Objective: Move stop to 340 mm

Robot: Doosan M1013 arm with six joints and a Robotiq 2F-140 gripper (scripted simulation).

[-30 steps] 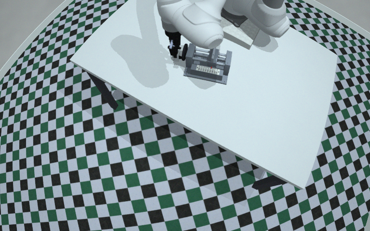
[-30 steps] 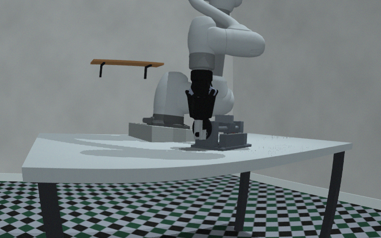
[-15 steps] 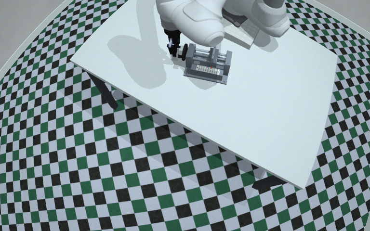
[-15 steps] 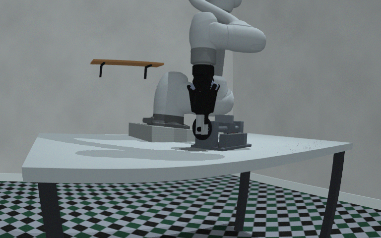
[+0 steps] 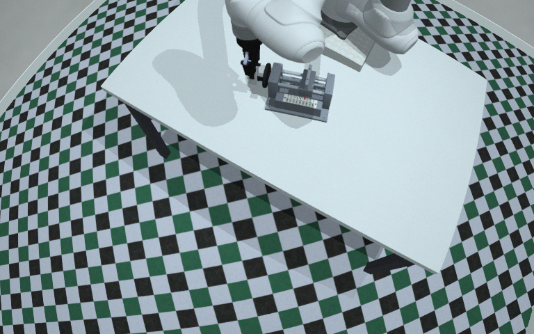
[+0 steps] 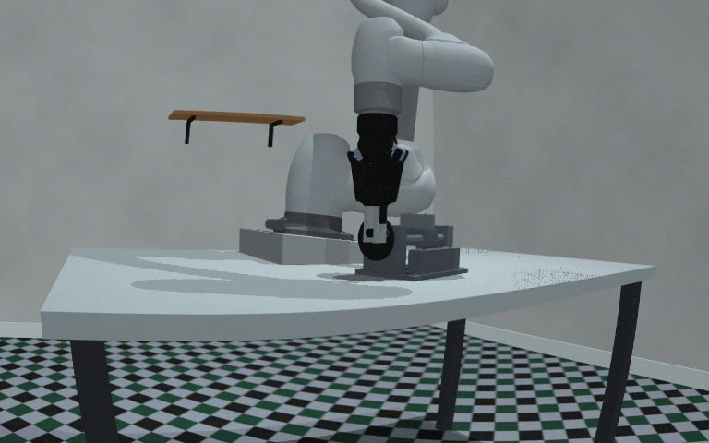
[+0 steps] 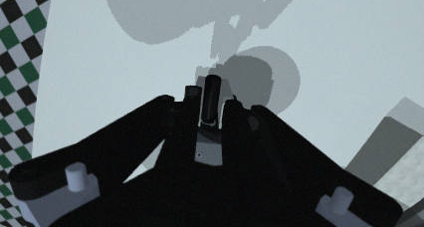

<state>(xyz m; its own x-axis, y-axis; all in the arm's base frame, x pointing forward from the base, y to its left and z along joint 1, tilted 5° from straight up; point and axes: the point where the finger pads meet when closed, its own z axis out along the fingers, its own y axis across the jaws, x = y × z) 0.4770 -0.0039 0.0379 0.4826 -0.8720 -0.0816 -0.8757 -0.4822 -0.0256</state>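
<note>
My gripper is now 9 cm past the sliding stop block, 14 cm to the right of it and 1 cm above it. From my hand the other things lie so: black handwheel (1 cm behind, 1 cm to the left, 2 cm below).
</note>
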